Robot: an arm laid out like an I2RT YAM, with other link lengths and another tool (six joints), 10 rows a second.
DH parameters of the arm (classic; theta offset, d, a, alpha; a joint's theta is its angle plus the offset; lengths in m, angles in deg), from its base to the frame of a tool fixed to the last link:
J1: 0 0.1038 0.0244 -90
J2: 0 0 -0.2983 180
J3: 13.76 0 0.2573 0
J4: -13.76 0.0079 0.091 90
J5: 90 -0.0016 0 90
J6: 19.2 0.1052 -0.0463 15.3
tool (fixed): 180 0.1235 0 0
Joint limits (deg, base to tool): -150..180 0..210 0..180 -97..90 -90..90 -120..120
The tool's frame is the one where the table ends.
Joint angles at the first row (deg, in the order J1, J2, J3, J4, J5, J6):
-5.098, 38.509, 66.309, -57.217, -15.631, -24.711
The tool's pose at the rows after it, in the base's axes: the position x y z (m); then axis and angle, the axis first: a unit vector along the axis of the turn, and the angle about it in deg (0 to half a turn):
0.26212 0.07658 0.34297 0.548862 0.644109 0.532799 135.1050
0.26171 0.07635 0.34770 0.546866 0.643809 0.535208 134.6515
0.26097 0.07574 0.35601 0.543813 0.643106 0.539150 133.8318
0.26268 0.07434 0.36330 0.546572 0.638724 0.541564 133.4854
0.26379 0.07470 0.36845 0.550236 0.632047 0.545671 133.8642
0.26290 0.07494 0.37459 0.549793 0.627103 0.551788 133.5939
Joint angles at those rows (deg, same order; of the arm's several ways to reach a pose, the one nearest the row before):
-5.100, 38.676, 66.624, -57.309, -15.513, -24.832
-5.101, 38.760, 67.318, -57.392, -15.428, -24.918
-5.098, 38.923, 68.565, -57.561, -15.218, -25.042
-5.098, 39.576, 69.869, -57.713, -14.942, -24.497
-5.097, 40.075, 70.719, -57.832, -15.203, -23.511
-5.099, 39.958, 71.270, -57.674, -15.326, -22.958

